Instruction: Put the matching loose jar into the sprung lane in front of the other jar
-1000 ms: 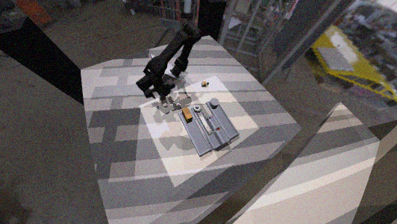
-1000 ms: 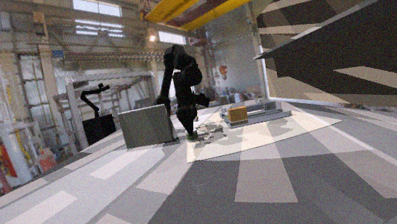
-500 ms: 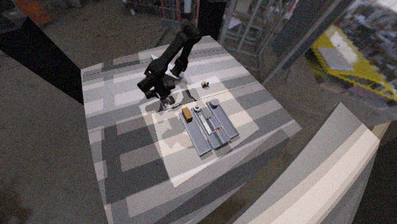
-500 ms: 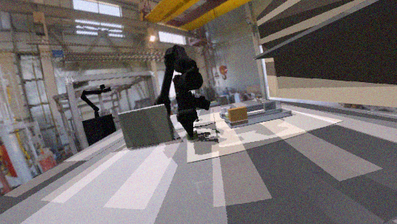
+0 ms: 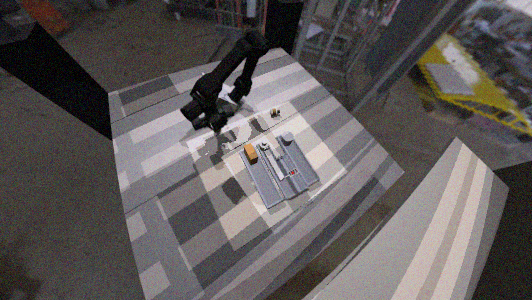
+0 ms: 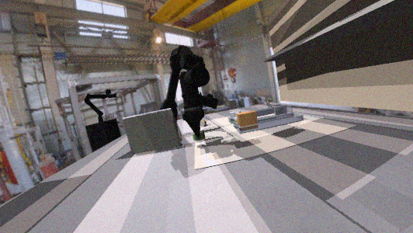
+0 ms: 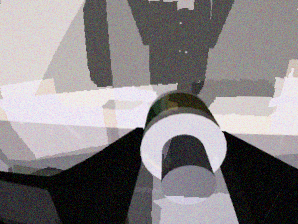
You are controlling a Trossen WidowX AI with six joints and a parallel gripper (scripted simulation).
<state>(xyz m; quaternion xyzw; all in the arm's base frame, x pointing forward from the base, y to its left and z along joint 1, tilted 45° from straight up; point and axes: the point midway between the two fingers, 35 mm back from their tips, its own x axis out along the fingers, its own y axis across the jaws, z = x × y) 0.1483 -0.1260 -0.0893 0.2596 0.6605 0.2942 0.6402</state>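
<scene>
My gripper tip is 210 mm short of the orange box, 90 mm to the right of it and 10 mm above it. Also, from my gripper tip: grey cylinder: 200 mm ahead, 300 mm to the left, 20 mm below; then sprung lane: 340 mm ahead, 190 mm to the left, 20 mm below.
</scene>
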